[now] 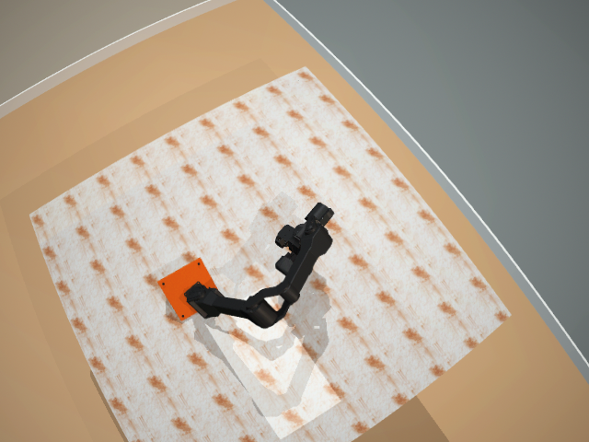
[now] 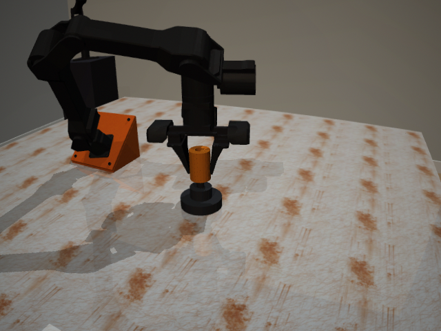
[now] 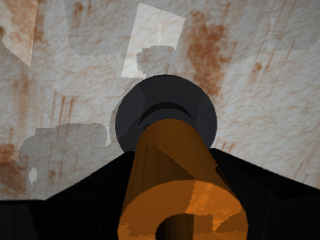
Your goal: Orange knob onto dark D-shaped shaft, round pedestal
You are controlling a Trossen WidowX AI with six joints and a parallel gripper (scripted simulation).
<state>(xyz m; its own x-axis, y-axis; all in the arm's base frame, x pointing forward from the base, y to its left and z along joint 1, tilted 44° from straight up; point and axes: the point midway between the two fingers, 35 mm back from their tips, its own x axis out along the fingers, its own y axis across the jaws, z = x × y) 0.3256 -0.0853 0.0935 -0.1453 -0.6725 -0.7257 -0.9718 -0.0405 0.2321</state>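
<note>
The orange knob is 20 mm above my gripper tip. From my gripper tip the other things lie so: dark round pedestal 40 mm below.
</note>
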